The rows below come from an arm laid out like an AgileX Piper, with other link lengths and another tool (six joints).
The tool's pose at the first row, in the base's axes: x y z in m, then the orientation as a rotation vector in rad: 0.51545 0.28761 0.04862 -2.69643 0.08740 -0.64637
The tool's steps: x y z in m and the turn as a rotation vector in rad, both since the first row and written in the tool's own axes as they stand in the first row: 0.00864 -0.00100 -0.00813 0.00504 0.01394 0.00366; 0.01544 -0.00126 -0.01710 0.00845 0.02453 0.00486; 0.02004 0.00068 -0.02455 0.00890 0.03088 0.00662; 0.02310 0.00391 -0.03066 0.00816 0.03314 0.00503; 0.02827 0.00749 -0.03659 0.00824 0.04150 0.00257; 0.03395 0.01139 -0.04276 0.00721 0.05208 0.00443
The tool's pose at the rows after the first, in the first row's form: 0.51949 0.28458 0.05940 -2.68658 0.09416 -0.66348; 0.52153 0.28085 0.06983 -2.67976 0.09731 -0.67696; 0.52234 0.27589 0.07726 -2.67694 0.10115 -0.68492; 0.52241 0.27040 0.08245 -2.67727 0.09986 -0.68854; 0.52445 0.26434 0.08826 -2.67501 0.09869 -0.70052; 0.52685 0.25783 0.09438 -2.67213 0.10426 -0.71433
